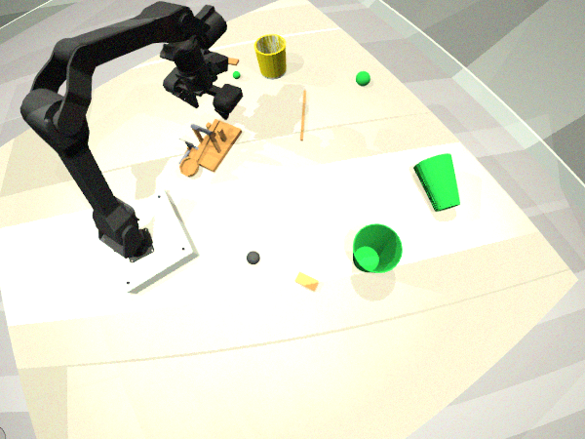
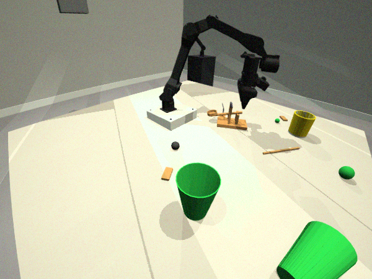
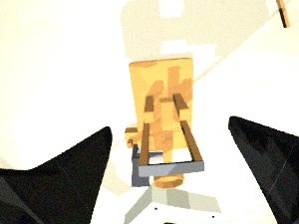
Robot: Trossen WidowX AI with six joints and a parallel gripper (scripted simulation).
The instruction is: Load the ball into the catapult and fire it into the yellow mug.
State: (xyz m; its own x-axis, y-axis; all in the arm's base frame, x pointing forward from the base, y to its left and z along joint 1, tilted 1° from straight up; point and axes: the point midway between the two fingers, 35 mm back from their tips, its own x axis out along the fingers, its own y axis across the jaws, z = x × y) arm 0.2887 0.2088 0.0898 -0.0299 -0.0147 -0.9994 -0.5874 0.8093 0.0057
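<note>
Now: gripper tip 350 mm to the left of the black ball, 90 mm above it and 60 mm past it. The rest, counted from my gripper tip: wooden catapult (60 mm below, 60 mm behind, 40 mm to the right); then small green ball (190 mm to the left, 120 mm ahead, 100 mm below); then thin wooden stick (230 mm ahead, 100 mm below, 40 mm to the right).
</note>
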